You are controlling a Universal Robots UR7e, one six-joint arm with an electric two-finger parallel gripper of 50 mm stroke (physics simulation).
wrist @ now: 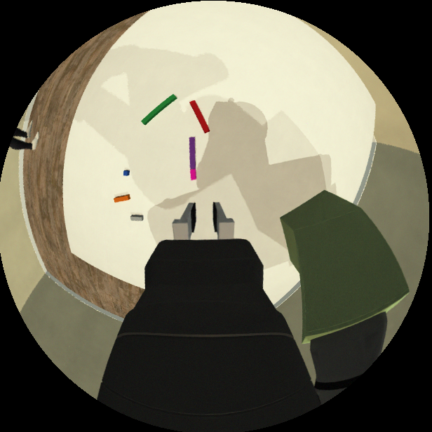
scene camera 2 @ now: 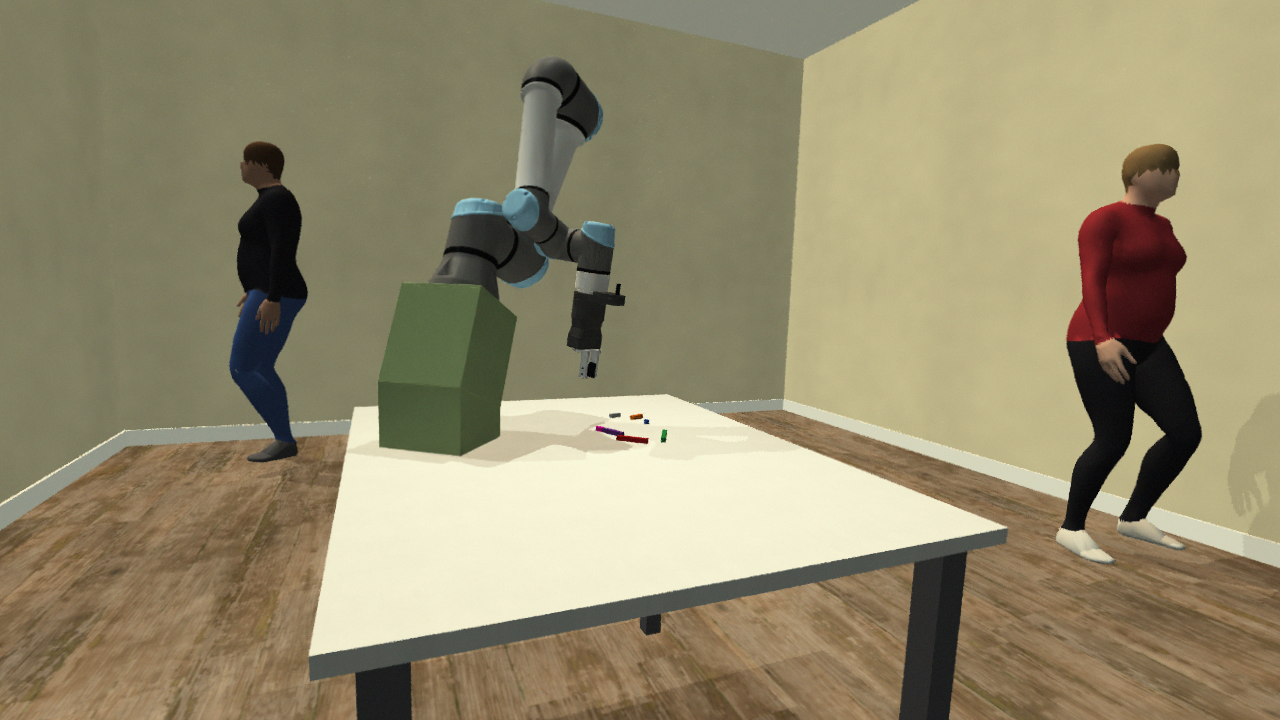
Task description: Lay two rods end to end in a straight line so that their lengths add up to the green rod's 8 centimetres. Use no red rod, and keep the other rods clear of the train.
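Where they show: gripper, fingertip midpoint: [scene camera 2: 587,377]; arm's base at its link origin: [scene camera 2: 462,300].
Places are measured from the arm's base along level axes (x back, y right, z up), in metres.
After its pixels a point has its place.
A purple rod [scene camera 2: 612,431] {y 0.082, x -0.320, z -0.283 m} [wrist: 192,152] and a short magenta rod [scene camera 2: 599,428] {y 0.045, x -0.300, z -0.284 m} [wrist: 193,174] lie end to end in a straight line, with no gap that I can see. The green rod [scene camera 2: 664,435] {y 0.149, x -0.419, z -0.281 m} [wrist: 159,109] lies slanted, apart from them. A red rod [scene camera 2: 632,439] {y 0.153, x -0.344, z -0.285 m} [wrist: 199,116] lies slanted beyond the purple rod's far end, apart from it in the wrist view. My gripper [scene camera 2: 588,376] {y 0.025, x -0.274, z -0.168 m} [wrist: 204,211] is open and empty, high above the table [scene camera 2: 572,537] {y 0.611, x -0.103, z -0.291 m} [wrist: 300,65]. In the wrist view its fingertips show just below the magenta rod's end.
A small blue rod [scene camera 2: 646,421] {y -0.006, x -0.434, z -0.284 m} [wrist: 126,173], an orange rod [scene camera 2: 635,416] {y -0.062, x -0.425, z -0.283 m} [wrist: 122,198] and a grey rod [scene camera 2: 614,415] {y -0.092, x -0.379, z -0.285 m} [wrist: 137,217] lie apart from the line. The green pedestal [scene camera 2: 429,358] {y 0.126, x 0.069, z -0.110 m} [wrist: 345,260] carries the arm. Two people [scene camera 2: 271,241] [scene camera 2: 1129,268] stand beyond the table.
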